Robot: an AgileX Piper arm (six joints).
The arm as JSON. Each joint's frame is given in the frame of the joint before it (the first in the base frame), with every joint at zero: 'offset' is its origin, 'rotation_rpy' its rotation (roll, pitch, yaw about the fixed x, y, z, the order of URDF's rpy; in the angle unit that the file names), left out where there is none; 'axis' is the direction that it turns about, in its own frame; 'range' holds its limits. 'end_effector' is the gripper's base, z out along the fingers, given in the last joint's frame.
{
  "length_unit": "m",
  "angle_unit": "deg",
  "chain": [
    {
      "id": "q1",
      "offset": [
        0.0,
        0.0,
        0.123
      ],
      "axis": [
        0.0,
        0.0,
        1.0
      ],
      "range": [
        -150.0,
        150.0
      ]
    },
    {
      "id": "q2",
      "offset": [
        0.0,
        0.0,
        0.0
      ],
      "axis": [
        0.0,
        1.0,
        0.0
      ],
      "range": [
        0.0,
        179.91
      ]
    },
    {
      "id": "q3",
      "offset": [
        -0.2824,
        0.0,
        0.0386
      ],
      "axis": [
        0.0,
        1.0,
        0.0
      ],
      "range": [
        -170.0,
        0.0
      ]
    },
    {
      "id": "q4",
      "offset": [
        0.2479,
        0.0,
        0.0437
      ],
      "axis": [
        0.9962,
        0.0,
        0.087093
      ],
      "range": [
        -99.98,
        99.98
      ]
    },
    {
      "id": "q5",
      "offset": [
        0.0,
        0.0,
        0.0
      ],
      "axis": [
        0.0,
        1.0,
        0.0
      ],
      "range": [
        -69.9,
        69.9
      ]
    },
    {
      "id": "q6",
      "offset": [
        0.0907,
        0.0,
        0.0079
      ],
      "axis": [
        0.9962,
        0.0,
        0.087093
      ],
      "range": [
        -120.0,
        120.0
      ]
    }
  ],
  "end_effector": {
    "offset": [
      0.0,
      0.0,
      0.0
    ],
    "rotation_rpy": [
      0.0,
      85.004,
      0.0
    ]
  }
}
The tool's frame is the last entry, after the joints.
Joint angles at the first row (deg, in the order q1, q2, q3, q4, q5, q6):
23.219 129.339 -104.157 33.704 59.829 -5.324
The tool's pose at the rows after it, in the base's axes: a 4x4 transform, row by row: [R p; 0 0 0 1], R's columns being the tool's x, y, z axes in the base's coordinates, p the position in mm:
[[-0.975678 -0.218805 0.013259 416.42], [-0.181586 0.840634 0.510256 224.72], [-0.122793 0.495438 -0.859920 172.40], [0 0 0 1]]
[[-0.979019 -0.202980 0.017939 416.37], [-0.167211 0.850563 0.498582 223.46], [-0.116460 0.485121 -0.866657 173.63], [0 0 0 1]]
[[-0.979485 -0.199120 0.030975 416.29], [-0.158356 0.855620 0.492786 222.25], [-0.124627 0.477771 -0.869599 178.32], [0 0 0 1]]
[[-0.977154 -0.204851 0.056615 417.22], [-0.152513 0.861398 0.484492 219.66], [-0.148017 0.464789 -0.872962 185.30], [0 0 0 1]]
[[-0.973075 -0.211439 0.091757 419.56], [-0.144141 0.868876 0.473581 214.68], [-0.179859 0.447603 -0.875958 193.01], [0 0 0 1]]
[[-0.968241 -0.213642 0.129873 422.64], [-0.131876 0.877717 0.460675 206.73], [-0.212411 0.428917 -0.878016 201.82], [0 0 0 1]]
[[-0.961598 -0.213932 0.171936 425.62], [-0.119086 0.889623 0.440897 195.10], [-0.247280 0.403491 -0.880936 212.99], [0 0 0 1]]
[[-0.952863 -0.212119 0.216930 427.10], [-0.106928 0.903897 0.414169 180.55], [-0.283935 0.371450 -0.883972 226.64], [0 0 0 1]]
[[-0.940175 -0.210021 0.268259 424.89], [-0.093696 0.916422 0.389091 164.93], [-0.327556 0.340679 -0.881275 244.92], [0 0 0 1]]
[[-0.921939 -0.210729 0.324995 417.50], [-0.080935 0.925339 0.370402 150.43], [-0.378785 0.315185 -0.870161 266.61], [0 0 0 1]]
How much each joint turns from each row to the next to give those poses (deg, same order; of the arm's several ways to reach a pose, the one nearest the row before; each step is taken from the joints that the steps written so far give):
0.015 0.040 0.001 -1.393 0.329 2.101
0.001 -0.232 -0.004 -1.000 0.066 1.521
-0.016 -0.626 -0.008 -0.762 -0.117 0.860
-0.145 -0.877 -0.098 -1.164 -0.433 0.507
-0.428 -0.963 -0.111 -1.426 -0.708 0.331
-0.790 -1.115 -0.083 -1.517 -0.581 0.300
-1.151 -1.508 0.037 -1.962 -0.328 0.293
-1.382 -2.053 0.382 -2.354 -0.158 0.293
-1.403 -3.033 1.041 -2.205 -0.303 0.189
-1.176 -4.059 1.961 -1.747 -0.772 -0.019

